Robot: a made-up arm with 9 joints.
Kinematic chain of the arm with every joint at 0, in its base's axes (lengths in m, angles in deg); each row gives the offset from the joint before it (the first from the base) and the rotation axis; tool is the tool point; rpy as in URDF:
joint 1: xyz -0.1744 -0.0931 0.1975 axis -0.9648 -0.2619 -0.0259
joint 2: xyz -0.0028 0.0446 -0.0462 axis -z
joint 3: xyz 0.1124 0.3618 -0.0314 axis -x
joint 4: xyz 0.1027 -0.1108 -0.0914 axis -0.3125 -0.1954 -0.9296
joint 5: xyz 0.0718 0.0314 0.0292 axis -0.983 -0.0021 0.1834
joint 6: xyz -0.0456 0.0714 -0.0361 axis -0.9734 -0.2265 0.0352
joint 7: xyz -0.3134 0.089 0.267 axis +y
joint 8: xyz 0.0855 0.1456 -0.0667 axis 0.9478 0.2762 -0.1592
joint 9: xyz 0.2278 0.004 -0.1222 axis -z
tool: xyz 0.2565 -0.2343 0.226 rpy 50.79 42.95 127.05
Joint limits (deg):
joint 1: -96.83..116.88
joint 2: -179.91..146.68
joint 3: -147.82..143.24
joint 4: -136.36..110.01
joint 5: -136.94..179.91
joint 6: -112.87..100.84
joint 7: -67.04..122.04
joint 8: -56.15..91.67
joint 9: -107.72..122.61
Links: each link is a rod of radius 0.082 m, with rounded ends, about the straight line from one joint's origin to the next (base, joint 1, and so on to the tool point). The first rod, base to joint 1, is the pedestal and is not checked.
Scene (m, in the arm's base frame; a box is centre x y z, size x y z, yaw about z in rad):
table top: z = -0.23
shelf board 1: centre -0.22 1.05 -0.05 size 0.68 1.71 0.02 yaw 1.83
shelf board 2: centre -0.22 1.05 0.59 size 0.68 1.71 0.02 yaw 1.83
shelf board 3: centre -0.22 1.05 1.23 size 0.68 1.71 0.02 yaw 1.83
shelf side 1: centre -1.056 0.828 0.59 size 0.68 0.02 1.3 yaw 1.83
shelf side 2: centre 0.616 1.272 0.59 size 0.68 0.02 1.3 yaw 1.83
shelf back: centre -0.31 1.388 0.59 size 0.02 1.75 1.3 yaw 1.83
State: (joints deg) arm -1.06 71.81 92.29 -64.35 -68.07 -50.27 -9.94 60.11 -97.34
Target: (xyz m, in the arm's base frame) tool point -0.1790 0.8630 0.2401
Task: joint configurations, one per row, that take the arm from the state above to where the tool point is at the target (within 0.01 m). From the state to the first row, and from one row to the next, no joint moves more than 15 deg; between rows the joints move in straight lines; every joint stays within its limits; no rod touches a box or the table.
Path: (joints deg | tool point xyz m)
1: -3.32 57.66 91.23 -66.77 -60.54 -43.18 -6.49 55.80 -99.07 | 0.5302 -0.4973 0.1173
2: -5.58 43.50 90.18 -69.20 -53.01 -36.08 -3.04 51.48 -100.80 | 0.6967 -0.1719 0.0822
3: -7.84 29.35 89.12 -71.62 -45.49 -28.99 0.41 47.17 -102.53 | 0.7001 0.2119 0.0805
4: -10.10 15.19 88.07 -74.04 -37.96 -21.90 3.86 42.85 -104.26 | 0.5270 0.5655 0.1164
5: -12.36 1.04 87.01 -76.47 -30.43 -14.80 7.31 38.54 -105.99 | 0.2098 0.8019 0.1779
6: -14.62 -13.11 85.96 -78.89 -22.90 -7.71 10.76 34.22 -107.72 | -0.1789 0.8630 0.2401

